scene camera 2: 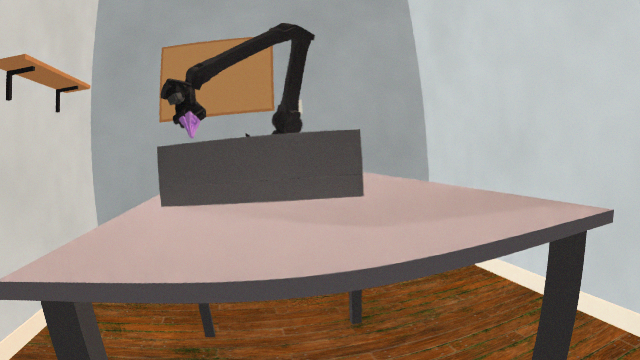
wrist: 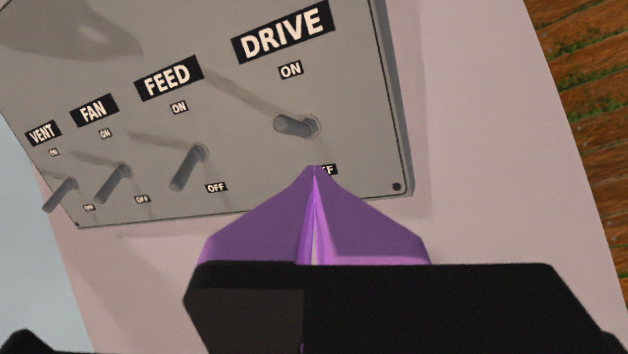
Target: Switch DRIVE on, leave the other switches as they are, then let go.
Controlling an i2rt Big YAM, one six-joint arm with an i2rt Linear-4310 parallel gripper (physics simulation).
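Frame: origin at the arm's base, x ahead, y left, z up, level; millimetres.
Seen in the pictures: gripper, fingertip midpoint: (scene camera 2: pixel 191 137) (wrist: pixel 314 177).
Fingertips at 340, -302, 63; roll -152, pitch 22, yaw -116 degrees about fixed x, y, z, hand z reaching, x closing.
A point is followed by its place in that frame, as x, y, z.
The grey switch panel (wrist: pixel 240 160) {390, -196, -36} fills the upper left of the wrist view; in the scene view its box (scene camera 2: pixel 260 167) {624, -133, -35} shows its plain dark back, which hides the switches. The DRIVE lever (wrist: pixel 292 126) {380, -280, 11}, nearest the panel's right edge, tilts toward its ON side, unlike its neighbours. The FEED lever (wrist: pixel 187 168) {401, -160, -6}, FAN lever (wrist: pixel 111 184) {433, -45, -7} and VENT lever (wrist: pixel 59 195) {465, 70, -9} lean toward OFF. My gripper (scene camera 2: pixel 192 136) {340, -302, 63} (wrist: pixel 314 177) {340, -302, 63} is shut and empty. Its purple fingertips appear below the DRIVE lever, apart from it, and partly cover the DRIVE OFF label (wrist: pixel 329 169) {346, -272, -43}. In the scene view they are above the box.
The box stands on the pink table (scene camera 2: pixel 310 240) {1048, -144, -116} (wrist: pixel 465 150) {311, -379, -115}. The black arm (scene camera 2: pixel 240 54) {254, -133, 341} reaches over from behind the box. A corkboard (scene camera 2: pixel 225 90) hangs on the back wall, and a wooden shelf (scene camera 2: pixel 50 70) is on the left wall. A shadow lies across the panel's upper left.
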